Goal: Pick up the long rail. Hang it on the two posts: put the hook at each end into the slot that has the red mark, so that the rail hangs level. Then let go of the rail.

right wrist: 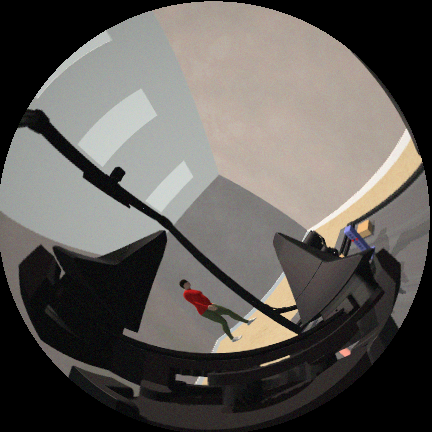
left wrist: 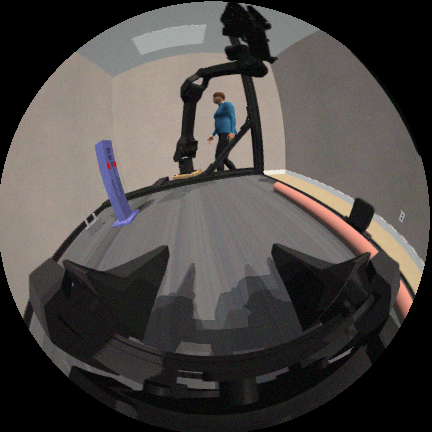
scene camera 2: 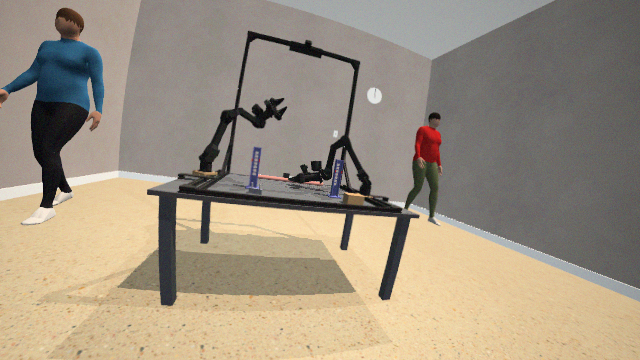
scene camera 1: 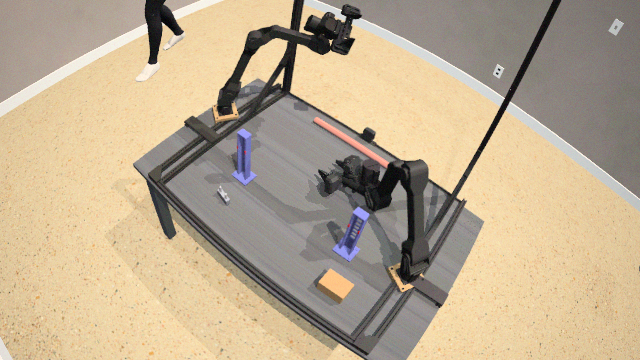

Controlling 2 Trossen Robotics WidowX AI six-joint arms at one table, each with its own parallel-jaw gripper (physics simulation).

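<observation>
The long salmon rail lies on the table along its far edge; the left arm hides its right end in scene camera 1, and its hooks cannot be made out. A blue post with red marks stands at the left. A second blue post with red marks stands at the right. My left gripper is open and empty, low over the table beside the rail, on its near side. My right gripper is open and empty, high above the table.
An orange block lies near the right post. A small grey bracket lies near the left post. A black device sits at the far edge, close to the rail. A black frame rises over the table's far side.
</observation>
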